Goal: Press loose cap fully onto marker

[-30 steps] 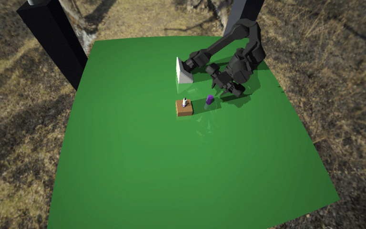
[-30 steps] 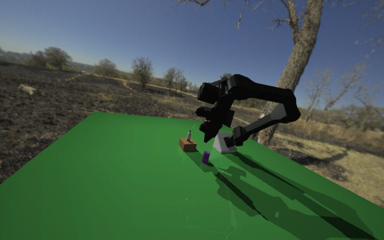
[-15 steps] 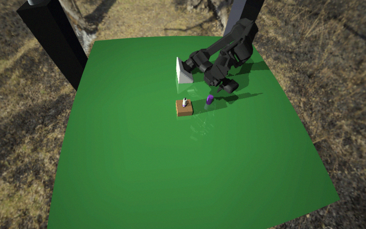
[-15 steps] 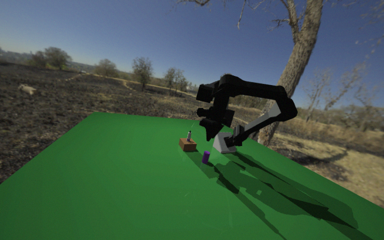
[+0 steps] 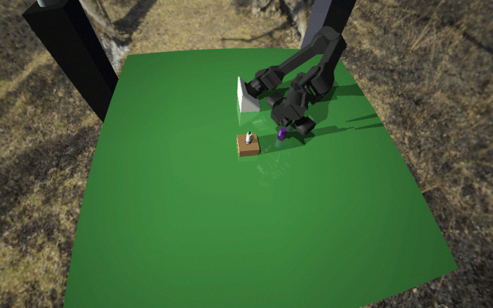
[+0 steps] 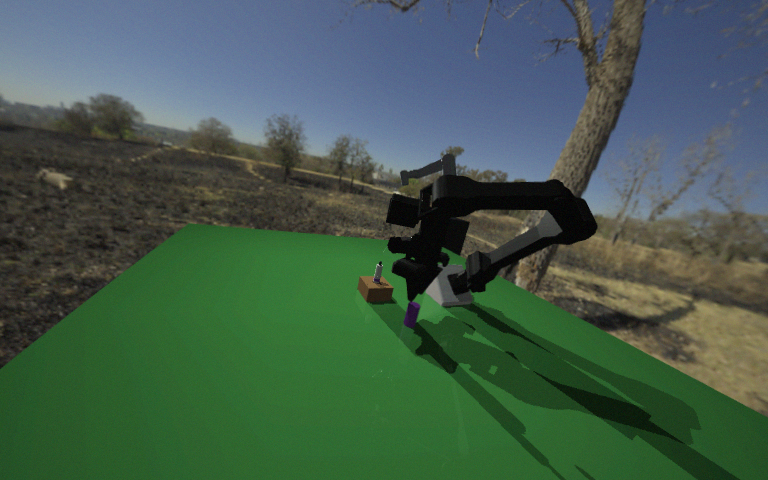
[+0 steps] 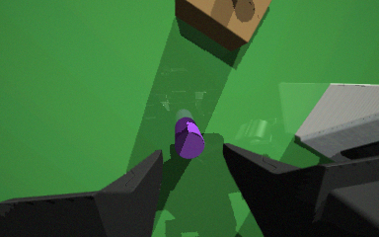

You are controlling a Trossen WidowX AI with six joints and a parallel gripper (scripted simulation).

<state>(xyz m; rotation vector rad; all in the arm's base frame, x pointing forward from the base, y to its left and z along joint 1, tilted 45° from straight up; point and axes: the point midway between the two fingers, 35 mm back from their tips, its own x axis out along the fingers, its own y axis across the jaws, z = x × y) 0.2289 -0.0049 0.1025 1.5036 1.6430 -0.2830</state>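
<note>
Now: gripper tip 40 mm above the marker cap.
</note>
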